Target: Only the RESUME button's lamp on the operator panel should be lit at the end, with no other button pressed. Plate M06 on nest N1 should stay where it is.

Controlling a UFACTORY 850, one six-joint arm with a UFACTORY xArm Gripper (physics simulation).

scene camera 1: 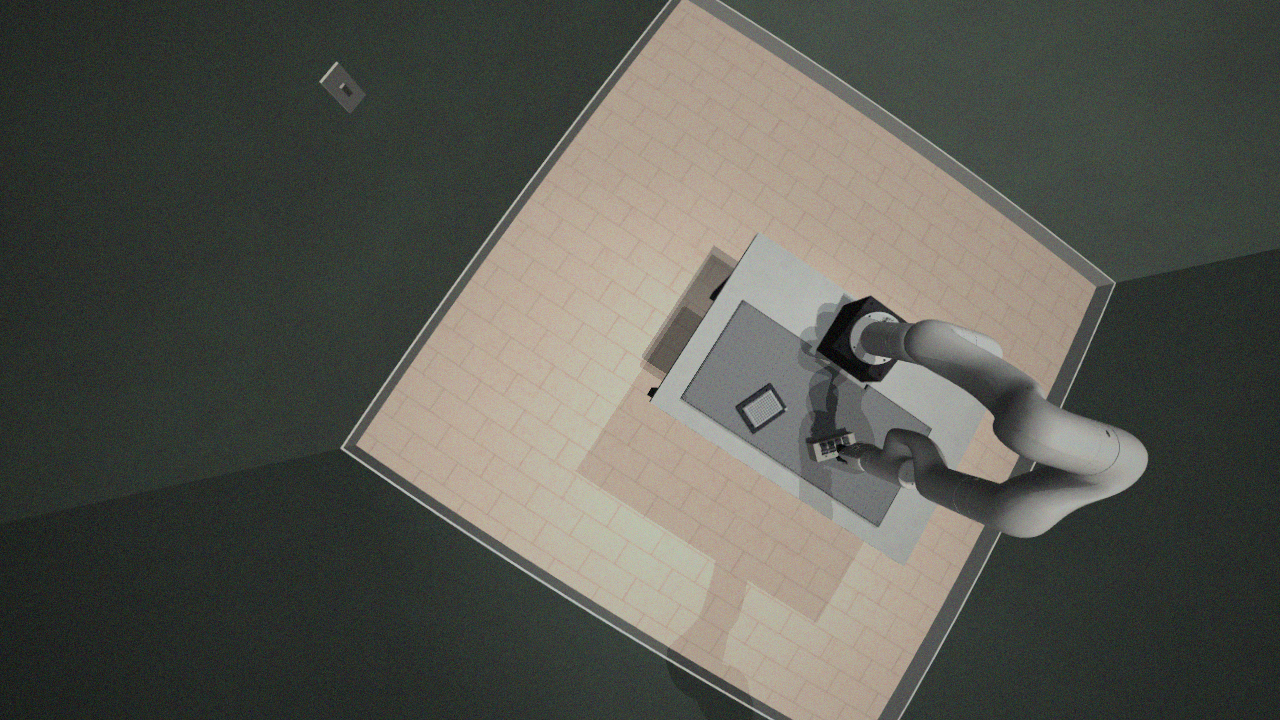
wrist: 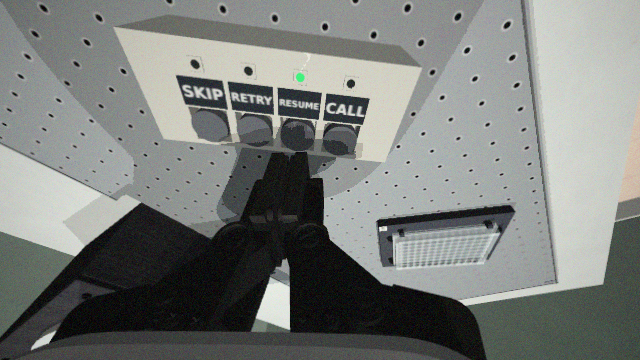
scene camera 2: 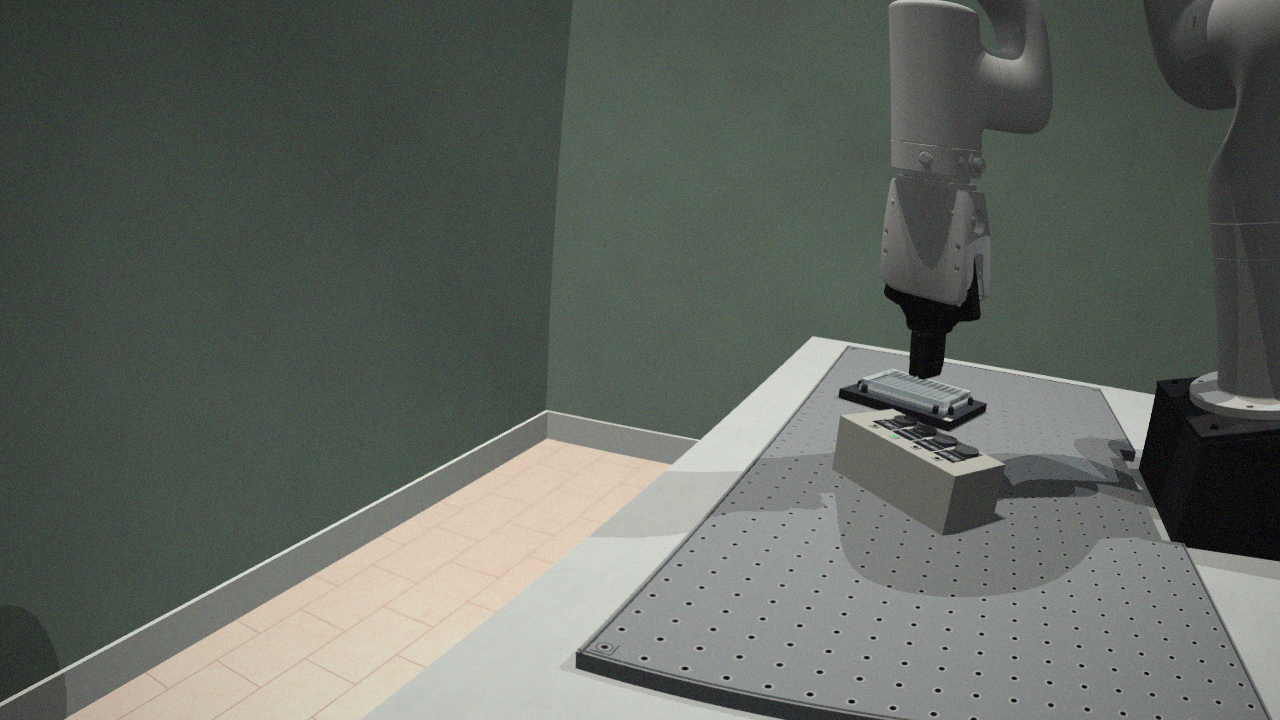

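Scene:
I see a clear plate in the wrist view [470, 244], and scene camera 1 and scene camera 2 show it too. On the clear plate, [scene camera 1: 762, 418] and [scene camera 2: 893, 384] are the same spot. There is an operator panel as well, and on that panel [wrist: 182, 64] and [scene camera 2: 943, 461] are the same spot.

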